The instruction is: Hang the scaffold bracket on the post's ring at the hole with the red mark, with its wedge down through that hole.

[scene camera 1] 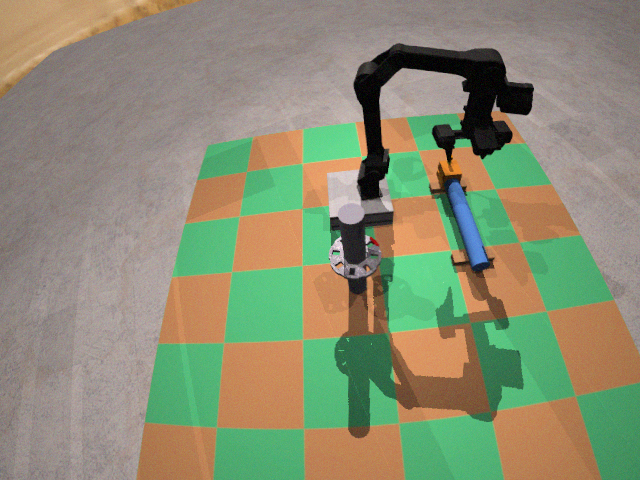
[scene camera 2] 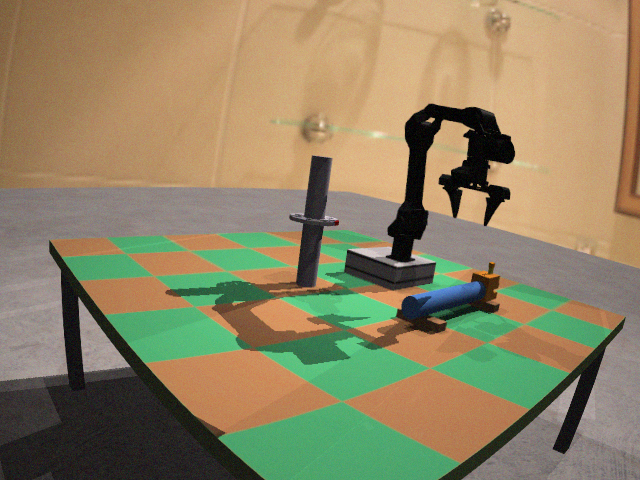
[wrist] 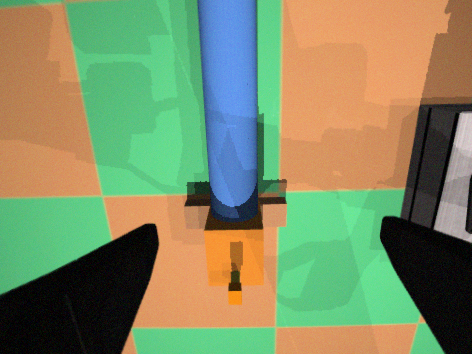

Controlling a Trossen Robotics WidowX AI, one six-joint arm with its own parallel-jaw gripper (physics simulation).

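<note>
The scaffold bracket is a blue tube (scene camera 1: 467, 224) (scene camera 2: 444, 298) (wrist: 231, 100) with an orange head (scene camera 1: 449, 173) (scene camera 2: 484, 285) (wrist: 217, 250) at one end. It lies level on low brown supports. A thin orange wedge (scene camera 2: 491, 267) (wrist: 235, 297) sticks up from the head. The grey post (scene camera 1: 353, 240) (scene camera 2: 310, 253) stands upright and carries a light grey ring (scene camera 1: 345, 270) (scene camera 2: 297, 219) with holes. A red mark (scene camera 1: 374, 241) (scene camera 2: 336, 222) is on the ring's rim. My gripper (scene camera 1: 466, 157) (scene camera 2: 470, 221) (wrist: 268, 230) is open and empty above the head, fingers pointing down, one on each side in the wrist view.
The brown supports (scene camera 1: 459, 259) (scene camera 2: 431, 324) (wrist: 275, 214) are under both ends of the tube. The arm's grey base (scene camera 1: 341, 191) (scene camera 2: 361, 266) (wrist: 435, 165) stands between the post and the bracket's head end. The table top (scene camera 1: 263, 382) (scene camera 2: 242, 377) is chequered green and orange.
</note>
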